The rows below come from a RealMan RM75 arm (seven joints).
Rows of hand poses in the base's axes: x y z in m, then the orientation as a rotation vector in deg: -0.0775 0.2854 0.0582 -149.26 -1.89 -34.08; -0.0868 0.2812 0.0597 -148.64 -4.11 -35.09; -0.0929 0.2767 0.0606 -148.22 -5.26 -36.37; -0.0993 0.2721 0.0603 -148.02 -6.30 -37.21; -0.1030 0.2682 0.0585 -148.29 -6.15 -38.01; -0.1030 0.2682 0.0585 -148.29 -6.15 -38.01; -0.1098 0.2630 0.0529 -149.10 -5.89 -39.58; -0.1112 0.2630 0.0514 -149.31 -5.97 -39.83; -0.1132 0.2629 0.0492 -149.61 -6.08 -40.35; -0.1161 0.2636 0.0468 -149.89 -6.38 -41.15; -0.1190 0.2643 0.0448 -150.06 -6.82 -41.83; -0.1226 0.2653 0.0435 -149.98 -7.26 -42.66; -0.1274 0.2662 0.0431 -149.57 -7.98 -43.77; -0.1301 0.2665 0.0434 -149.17 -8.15 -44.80
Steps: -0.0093 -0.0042 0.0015 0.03 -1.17 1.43; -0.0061 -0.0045 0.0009 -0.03 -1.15 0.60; -0.0064 -0.0046 -0.0003 -0.16 -0.79 0.57; -0.0037 -0.0039 -0.0018 -0.36 -0.49 -0.34; 0.0000 0.0000 0.0000 0.00 0.00 0.00; -0.0068 -0.0052 -0.0056 -0.99 -0.92 -0.70; -0.0014 0.0000 -0.0015 -0.26 -0.15 -0.05; -0.0020 -0.0001 -0.0022 -0.40 -0.33 -0.11; -0.0029 0.0007 -0.0024 -0.48 -0.55 -0.04; -0.0029 0.0007 -0.0020 -0.38 -0.51 0.11; -0.0036 0.0010 -0.0013 -0.18 -0.65 0.14; -0.0048 0.0009 -0.0004 0.00 -0.93 0.35; -0.0027 0.0003 0.0003 0.13 -0.79 -0.01
